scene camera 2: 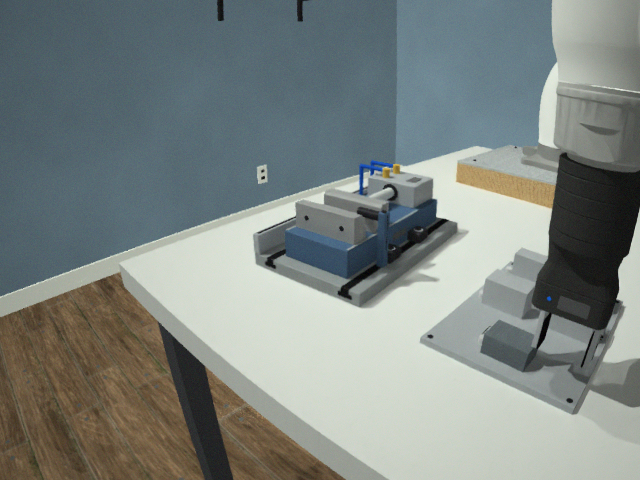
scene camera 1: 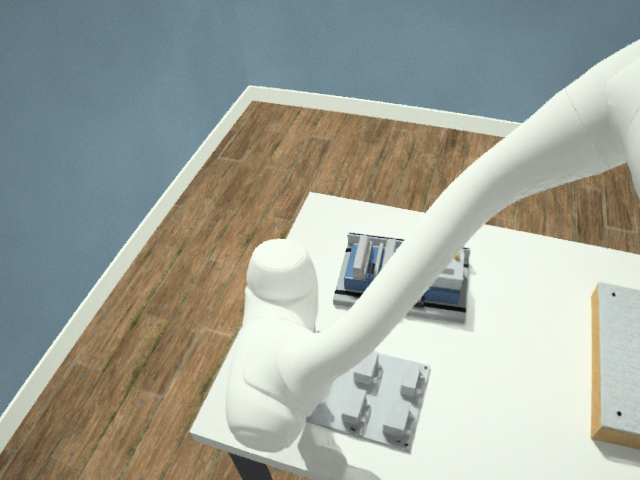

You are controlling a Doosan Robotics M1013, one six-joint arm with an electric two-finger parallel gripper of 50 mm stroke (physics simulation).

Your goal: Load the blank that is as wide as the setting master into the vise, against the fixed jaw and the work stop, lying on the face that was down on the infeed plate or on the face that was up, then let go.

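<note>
The blue and grey vise (scene camera 2: 328,252) (scene camera 1: 449,286) stands mid-table with its jaws apart. A blue post (scene camera 2: 383,238) with a black stop pin stands at its near side. The grey infeed plate (scene camera 2: 456,335) (scene camera 1: 396,369) carries several grey blanks, among them a dark one (scene camera 2: 505,344) at the near corner and lighter ones (scene camera 2: 505,290) behind it. My gripper (scene camera 2: 550,349) is open and empty at the frame's right edge. In scene camera 1 the arm hides the gripper. I cannot pick out the setting master.
The white arm (scene camera 1: 413,267) sweeps over the vise and part of the plate in scene camera 1. A cork-sided pedestal (scene camera 2: 499,183) with the robot base stands at the back right. The table edge (scene camera 2: 223,352) runs close in front.
</note>
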